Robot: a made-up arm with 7 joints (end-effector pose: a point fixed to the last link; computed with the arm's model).
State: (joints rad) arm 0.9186 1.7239 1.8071 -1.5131 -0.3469 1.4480 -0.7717
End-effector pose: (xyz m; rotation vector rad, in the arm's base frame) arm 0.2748 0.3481 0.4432 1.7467 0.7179 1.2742
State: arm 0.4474 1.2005 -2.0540 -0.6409 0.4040 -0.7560 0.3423
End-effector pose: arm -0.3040 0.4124 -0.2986 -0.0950 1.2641 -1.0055
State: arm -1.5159 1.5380 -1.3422 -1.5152 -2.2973 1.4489 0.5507
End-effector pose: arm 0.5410 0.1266 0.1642 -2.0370 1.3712 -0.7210
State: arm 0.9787 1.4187 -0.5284 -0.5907 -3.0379 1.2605 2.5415
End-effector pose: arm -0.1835 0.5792 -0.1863 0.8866 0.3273 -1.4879
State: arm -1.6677 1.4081 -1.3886 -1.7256 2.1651 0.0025 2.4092
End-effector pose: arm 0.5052 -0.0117 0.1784 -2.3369 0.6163 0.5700
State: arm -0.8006 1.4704 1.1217 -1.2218 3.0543 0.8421 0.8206
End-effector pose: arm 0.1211 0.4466 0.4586 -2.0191 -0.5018 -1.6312
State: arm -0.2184 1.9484 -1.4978 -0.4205 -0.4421 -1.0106 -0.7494
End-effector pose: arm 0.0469 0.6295 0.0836 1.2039 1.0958 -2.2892
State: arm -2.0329 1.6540 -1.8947 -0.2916 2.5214 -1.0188 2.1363
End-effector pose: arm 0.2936 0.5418 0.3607 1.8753 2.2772 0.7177
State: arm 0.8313 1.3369 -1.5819 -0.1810 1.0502 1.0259 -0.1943
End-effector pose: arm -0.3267 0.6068 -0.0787 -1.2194 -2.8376 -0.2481
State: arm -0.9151 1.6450 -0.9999 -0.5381 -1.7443 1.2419 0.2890
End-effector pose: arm 0.4144 0.5739 0.1226 -2.5942 -0.6366 -0.5920
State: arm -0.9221 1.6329 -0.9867 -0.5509 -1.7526 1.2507 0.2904
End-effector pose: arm 0.4249 0.5655 0.1218 -2.6063 -0.6028 -0.6187
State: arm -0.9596 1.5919 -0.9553 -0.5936 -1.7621 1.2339 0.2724
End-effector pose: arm 0.4601 0.5360 0.1223 -2.6603 -0.5390 -0.6759
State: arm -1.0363 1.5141 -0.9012 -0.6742 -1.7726 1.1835 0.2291
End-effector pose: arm 0.5208 0.4722 0.1328 -2.7570 -0.4223 -0.7712
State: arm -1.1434 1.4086 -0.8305 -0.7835 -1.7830 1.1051 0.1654
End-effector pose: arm 0.5854 0.3720 0.1655 -2.8627 -0.2384 -0.8912
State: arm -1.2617 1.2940 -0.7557 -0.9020 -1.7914 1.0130 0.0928
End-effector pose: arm 0.6255 0.2516 0.2196 -2.9337 -0.0036 -1.0117
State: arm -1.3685 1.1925 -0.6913 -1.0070 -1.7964 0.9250 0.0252
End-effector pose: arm 0.6312 0.1409 0.2775 2.9161 -0.2240 1.0952
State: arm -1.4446 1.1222 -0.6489 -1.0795 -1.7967 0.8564 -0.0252
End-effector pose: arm 0.6180 0.0649 0.3197 2.8609 -0.3808 1.1330
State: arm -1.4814 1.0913 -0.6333 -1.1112 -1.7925 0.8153 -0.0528
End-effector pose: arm 0.6078 0.0313 0.3385 2.8458 -0.4476 1.1386
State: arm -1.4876 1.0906 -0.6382 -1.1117 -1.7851 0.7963 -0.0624
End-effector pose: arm 0.6075 0.0290 0.3392 2.8601 -0.4447 1.1155
